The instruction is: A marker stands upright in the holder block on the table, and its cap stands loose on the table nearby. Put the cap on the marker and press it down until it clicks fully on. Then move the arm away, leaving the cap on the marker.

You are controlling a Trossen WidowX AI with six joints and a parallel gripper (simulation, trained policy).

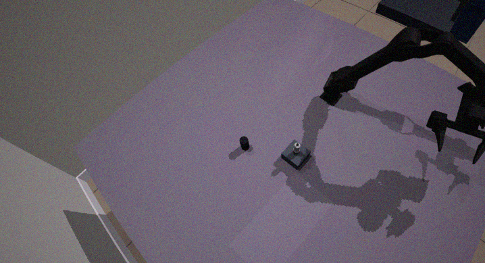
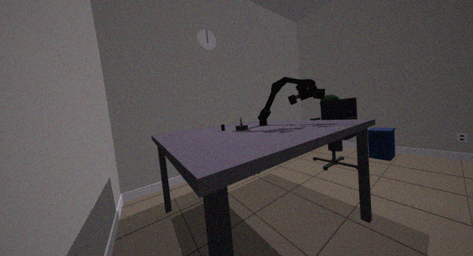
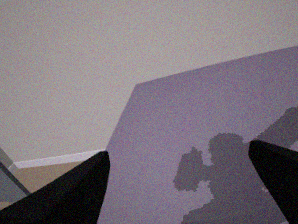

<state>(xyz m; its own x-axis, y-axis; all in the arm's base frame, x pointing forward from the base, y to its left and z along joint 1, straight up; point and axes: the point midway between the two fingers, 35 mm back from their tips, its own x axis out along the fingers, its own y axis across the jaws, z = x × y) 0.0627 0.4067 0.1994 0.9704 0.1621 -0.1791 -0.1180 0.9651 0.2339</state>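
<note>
The dark cap is 52 cm to the right of my gripper tip, 27 cm ahead of it and 17 cm below it. From my gripper tip the other things lie so: grey holder block: 37 cm to the right, 19 cm ahead, 18 cm below.
</note>
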